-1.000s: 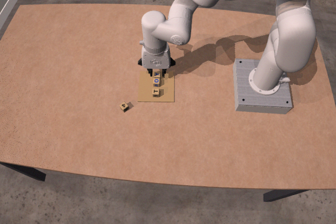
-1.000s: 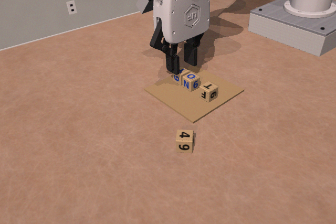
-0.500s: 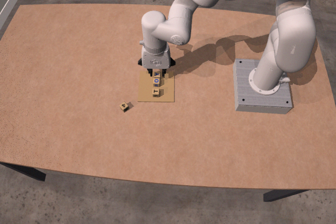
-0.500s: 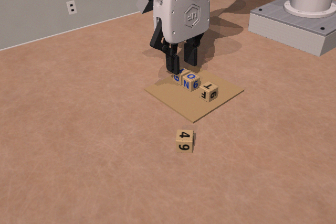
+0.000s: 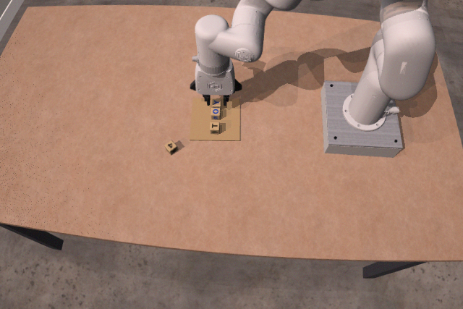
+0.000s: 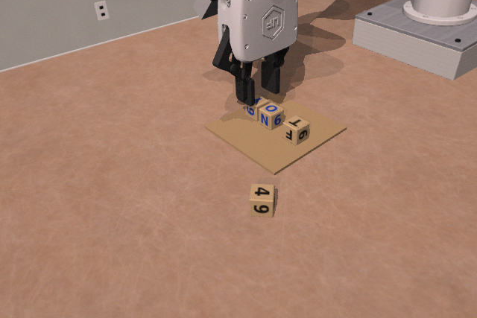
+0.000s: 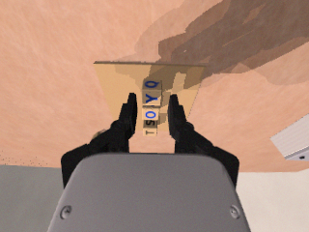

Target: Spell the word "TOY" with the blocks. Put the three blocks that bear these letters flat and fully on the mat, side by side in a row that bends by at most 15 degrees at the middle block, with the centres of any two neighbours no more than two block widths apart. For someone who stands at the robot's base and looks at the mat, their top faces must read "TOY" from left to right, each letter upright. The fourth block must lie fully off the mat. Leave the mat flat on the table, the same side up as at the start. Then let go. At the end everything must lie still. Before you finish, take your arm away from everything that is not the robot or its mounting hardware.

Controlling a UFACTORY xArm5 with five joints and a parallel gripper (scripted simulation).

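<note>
Right now my hand is 4 cm above the O block and 3 cm to the right of it. From my hand the other things lie so: tan mat (5 cm below, 4 cm to the left, 1 cm ahead); then T block (8 cm to the left, 4 cm below, 1 cm ahead).
</note>
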